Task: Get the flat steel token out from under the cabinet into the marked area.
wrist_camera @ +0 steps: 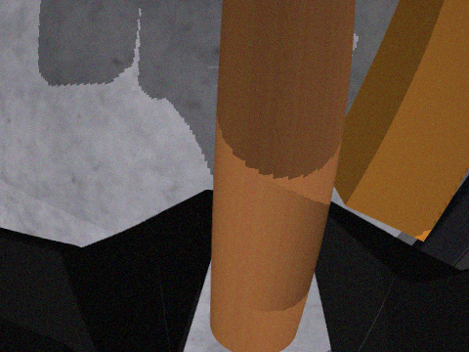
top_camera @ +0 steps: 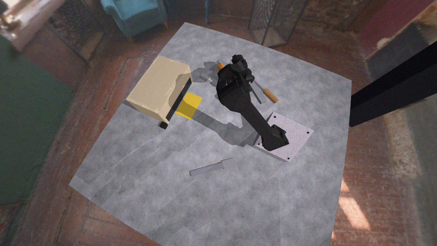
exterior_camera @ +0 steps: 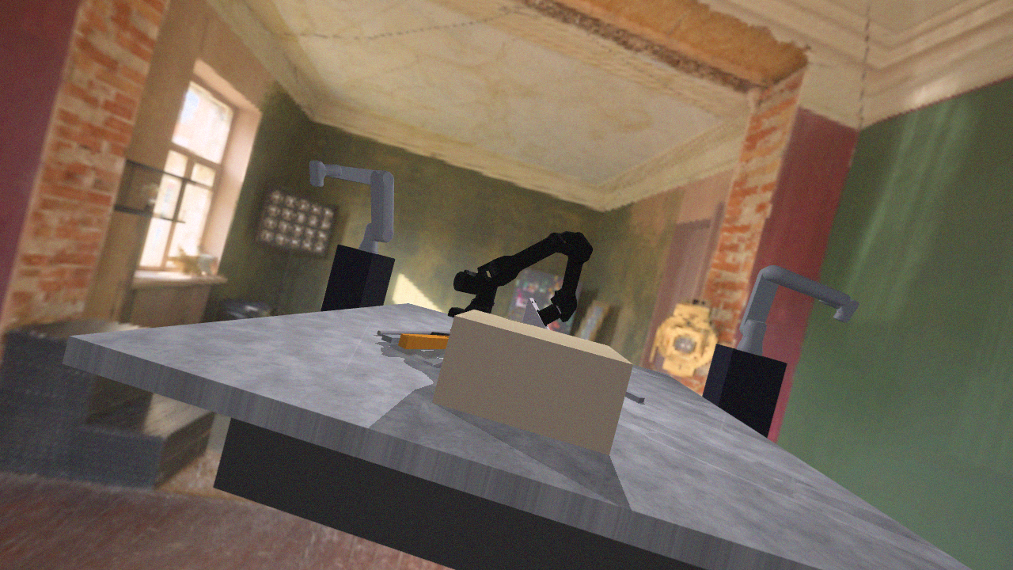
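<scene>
Right now the grey bar is 80 mm to the right of my gripper tip and 80 mm behind it. From my gripper tip the other things lie so: flat grey token: 310 mm ahead, 180 mm to the left, 10 mm below; orange bar: 110 mm ahead, 80 mm to the right; black-handled tool: 110 mm to the right, 30 mm ahead.
</scene>
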